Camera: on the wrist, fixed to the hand. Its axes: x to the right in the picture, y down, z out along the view.
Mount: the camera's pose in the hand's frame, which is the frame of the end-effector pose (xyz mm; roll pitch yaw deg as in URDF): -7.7 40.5 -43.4 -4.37 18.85 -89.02
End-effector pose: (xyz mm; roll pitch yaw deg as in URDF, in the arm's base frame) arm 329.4 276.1 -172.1 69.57 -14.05 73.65
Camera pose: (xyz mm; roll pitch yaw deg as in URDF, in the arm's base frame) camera 273.1 279.0 -151.8 79.41 74.94 67.57
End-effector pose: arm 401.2 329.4 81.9 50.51 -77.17 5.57
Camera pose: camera 390.2 387.9 75.2 80.74 11.07 -15.47
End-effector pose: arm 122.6 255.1 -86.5 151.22 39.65 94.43
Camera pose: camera 134.8 286.9 -37.3 -144.71 8.22 -169.91
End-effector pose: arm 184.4 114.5 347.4 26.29 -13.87 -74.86
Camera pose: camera 237.4 131.4 325.2 15.43 43.17 -150.11
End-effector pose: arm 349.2 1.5 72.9 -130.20 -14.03 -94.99
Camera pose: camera 290.7 13.4 68.2 142.49 -65.15 25.00
